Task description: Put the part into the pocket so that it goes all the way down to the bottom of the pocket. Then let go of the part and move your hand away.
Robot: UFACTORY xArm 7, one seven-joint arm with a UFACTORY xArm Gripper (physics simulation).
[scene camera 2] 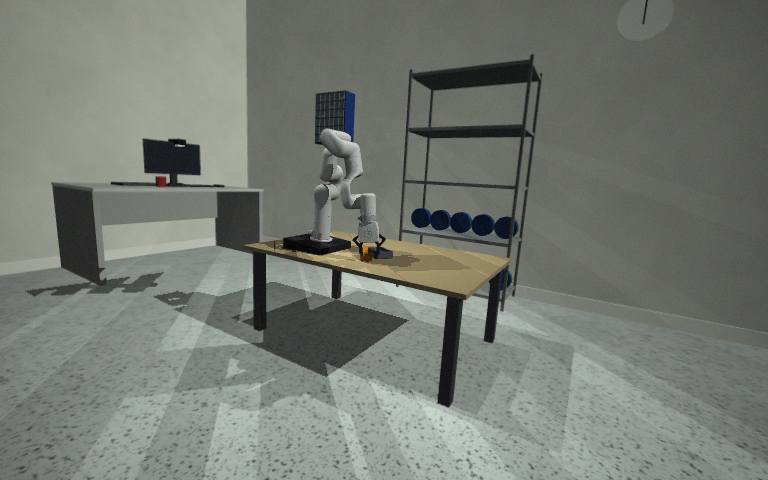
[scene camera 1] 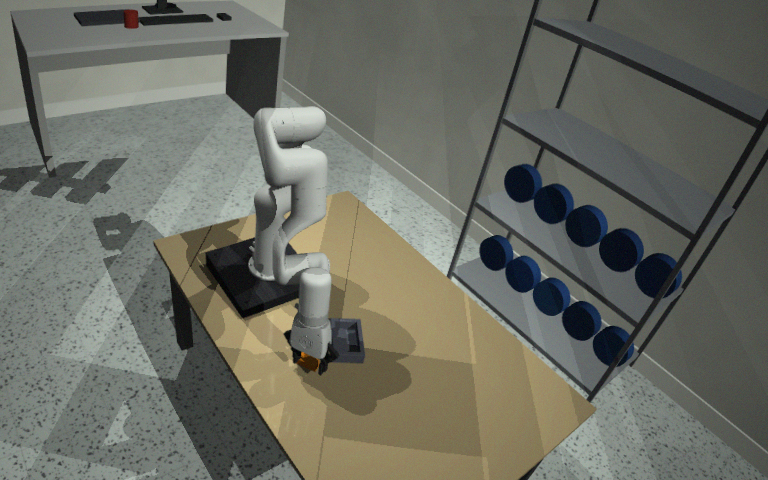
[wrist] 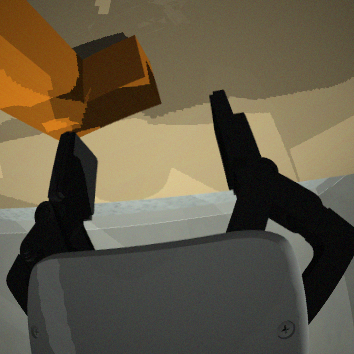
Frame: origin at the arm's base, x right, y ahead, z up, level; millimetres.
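Where they show: gripper, fingertip midpoint: (scene camera 2: 369,255) (scene camera 1: 309,366) (wrist: 144,127); arm's base, origin of the base link: (scene camera 2: 321,239) (scene camera 1: 268,266).
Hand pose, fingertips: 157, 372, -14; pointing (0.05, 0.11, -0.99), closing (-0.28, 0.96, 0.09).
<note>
Things, the pixels of their centre, and the offset from my fingertips, as dx, dy, dz. Level surfaces: height alone.
- orange part, body centre: (wrist: 43,42) (scene camera 1: 314,349) (scene camera 2: 367,253) -55, -38, -7
- dark grey block with the pocket, body centre: (scene camera 1: 346,340) (scene camera 2: 379,252) -156, -12, -15
- wooden table, its level: dz -33
The orange part (scene camera 1: 308,361) (scene camera 2: 367,255) (wrist: 115,67) is angular, with a block-like end, and lies beside the pocket block; the left of the part is cut off in the wrist view. My gripper (scene camera 1: 309,365) (scene camera 2: 369,253) (wrist: 144,127) is open above the part. In the wrist view its left fingertip overlaps the part's near edge, and a gap shows between the part's end and the right fingertip. The dark grey block with the pocket (scene camera 1: 353,358) (scene camera 2: 385,254) stands on the table right next to the gripper, partly hidden by the hand in scene camera 1.
The wooden table (scene camera 1: 419,407) (scene camera 2: 436,271) carries the black base plate (scene camera 1: 240,300) (scene camera 2: 300,243) of the arm. A shelf rack (scene camera 1: 490,164) (scene camera 2: 405,152) with blue discs stands behind the table. A desk (scene camera 1: 169,42) (scene camera 2: 158,203) with a red cup (scene camera 1: 130,19) (scene camera 2: 160,181) stands farther off.
</note>
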